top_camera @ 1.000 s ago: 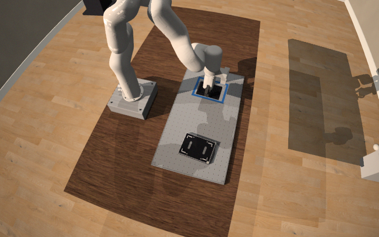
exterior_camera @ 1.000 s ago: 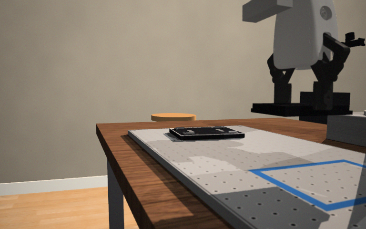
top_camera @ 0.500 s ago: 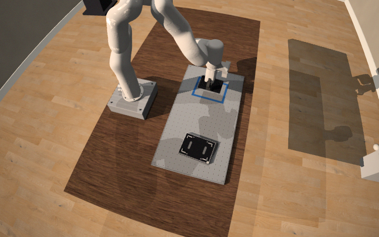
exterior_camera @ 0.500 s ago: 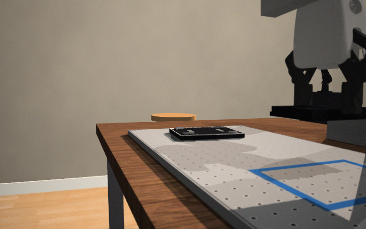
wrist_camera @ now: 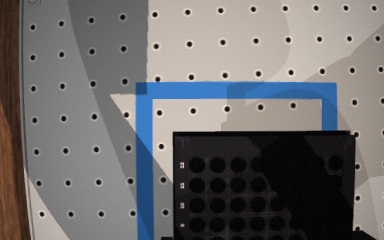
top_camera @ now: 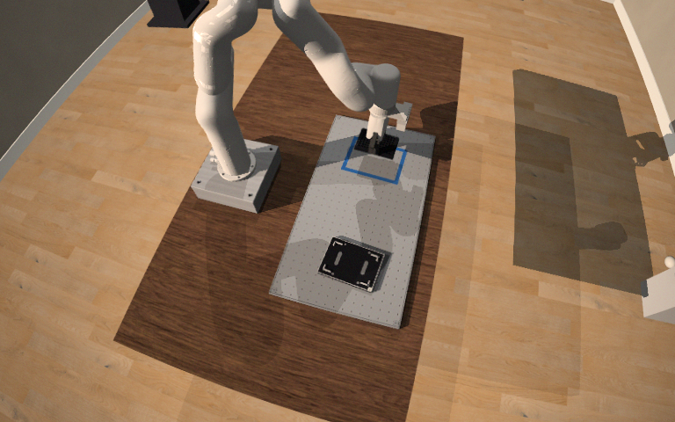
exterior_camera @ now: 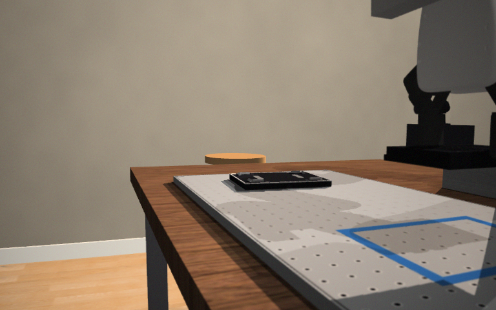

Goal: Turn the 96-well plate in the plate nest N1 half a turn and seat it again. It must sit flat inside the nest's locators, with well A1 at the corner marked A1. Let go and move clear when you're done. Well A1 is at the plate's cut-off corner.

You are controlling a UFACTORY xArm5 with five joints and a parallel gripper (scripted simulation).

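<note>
The black 96-well plate is 10 mm below my hand. Round my hand: black plate nest (390 mm to the right, 90 mm below).
</note>
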